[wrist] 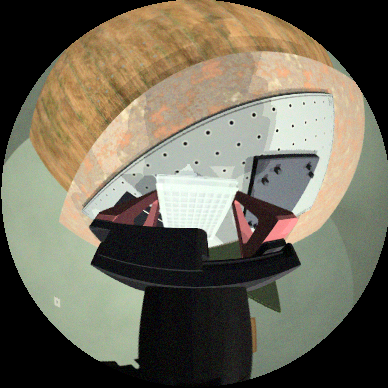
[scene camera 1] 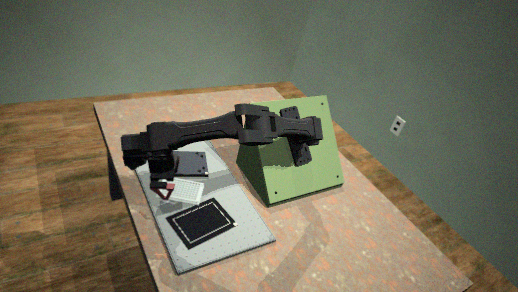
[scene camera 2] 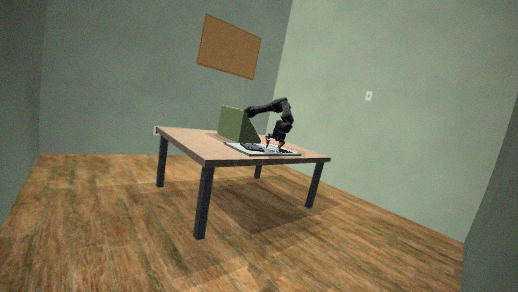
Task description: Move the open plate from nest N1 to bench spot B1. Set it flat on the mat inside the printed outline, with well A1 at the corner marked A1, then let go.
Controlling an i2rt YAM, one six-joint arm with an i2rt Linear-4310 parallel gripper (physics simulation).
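Where they show: gripper, fingertip midpoint: (wrist: 195, 192) (scene camera 1: 168, 189) (scene camera 2: 272, 149); arm's base, origin of the base link: (scene camera 2: 240, 119).
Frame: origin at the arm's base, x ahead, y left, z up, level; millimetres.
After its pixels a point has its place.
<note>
The white open plate (scene camera 1: 190, 191) {y 6, x 380, z -124 mm} (wrist: 195, 200) {y -36, x 435, z -122 mm} is between the two red fingers of my gripper (scene camera 2: 274, 146) {y -37, x 434, z -134 mm} (wrist: 195, 192) {y -37, x 434, z -134 mm}, which is shut on it. The plate is over the board between the nest and the mat; its exact height is hard to tell. Nest N1 (scene camera 1: 192, 163) {y -127, x 311, z -141 mm} (wrist: 287, 180) {y -158, x 379, z -140 mm} is a dark grey block with small pegs, with no plate on it. The black mat of spot B1 (scene camera 1: 202, 223) {y 113, x 389, z -151 mm} has a printed white outline and a small white mark at its right corner. In the wrist view the mat is mostly hidden behind a finger. The plate's well labels are unreadable.
The pale perforated board (scene camera 1: 250, 231) {y 194, x 272, z -152 mm} (wrist: 200, 145) {y -67, x 475, z -152 mm} carries nest and mat. The green wedge stand (scene camera 1: 310, 177) {y 110, x -21, z -105 mm} (scene camera 2: 231, 125) {y -98, x 17, z -53 mm} bears the arm's base, right of the board in scene camera 1. The stone-patterned table (scene camera 1: 360, 240) {y 364, x -46, z -165 mm} (scene camera 2: 190, 142) {y -524, x 169, z -165 mm} lies around them.
</note>
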